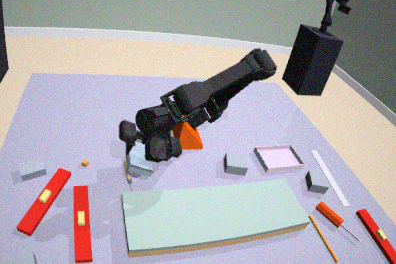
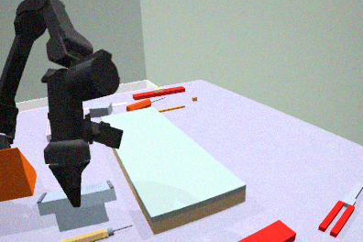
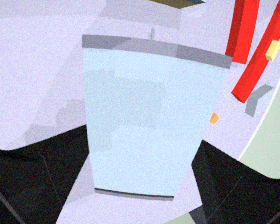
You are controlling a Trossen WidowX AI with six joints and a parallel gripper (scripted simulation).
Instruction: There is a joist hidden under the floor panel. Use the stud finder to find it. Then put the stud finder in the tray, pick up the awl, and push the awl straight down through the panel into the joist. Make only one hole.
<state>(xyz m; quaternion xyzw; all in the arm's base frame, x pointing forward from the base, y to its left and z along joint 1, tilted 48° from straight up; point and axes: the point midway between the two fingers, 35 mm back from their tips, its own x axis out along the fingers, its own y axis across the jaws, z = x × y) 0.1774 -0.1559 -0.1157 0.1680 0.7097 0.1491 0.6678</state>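
My gripper tip is now 30 mm short of the awl, 30 mm to the left of it and 60 mm above it. Also, from my gripper tip: grey block (10 mm behind, 320 mm to the right, 50 mm below); then pale pink tray (10 mm behind, 520 mm to the left, 50 mm below); then stud finder (20 mm ahead, 10 mm to the right, 20 mm below).
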